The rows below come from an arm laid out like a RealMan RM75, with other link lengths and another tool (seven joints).
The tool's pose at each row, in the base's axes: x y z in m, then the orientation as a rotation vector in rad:
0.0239, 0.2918, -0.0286, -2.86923, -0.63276, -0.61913
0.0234, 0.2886, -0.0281, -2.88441, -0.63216, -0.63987
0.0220, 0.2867, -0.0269, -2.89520, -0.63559, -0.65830
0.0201, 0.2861, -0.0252, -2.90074, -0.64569, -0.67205
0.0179, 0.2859, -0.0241, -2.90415, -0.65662, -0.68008
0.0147, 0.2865, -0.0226, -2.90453, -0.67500, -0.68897
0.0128, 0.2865, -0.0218, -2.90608, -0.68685, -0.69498
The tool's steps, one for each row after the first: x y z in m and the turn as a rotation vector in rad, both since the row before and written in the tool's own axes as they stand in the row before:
-0.0014, 0.0026, -0.0013, -0.02071, 0.00727, -0.00214
-0.0013, 0.0011, -0.0020, -0.01620, 0.00691, -0.00444
-0.0010, -0.0003, -0.0024, -0.01023, 0.00535, -0.00820
-0.0014, -0.0007, -0.0019, -0.00643, 0.00265, -0.00815
-0.0017, -0.0019, -0.0025, -0.00446, 0.00361, -0.01298
-0.0012, -0.0008, -0.0015, -0.00421, 0.00200, -0.00846

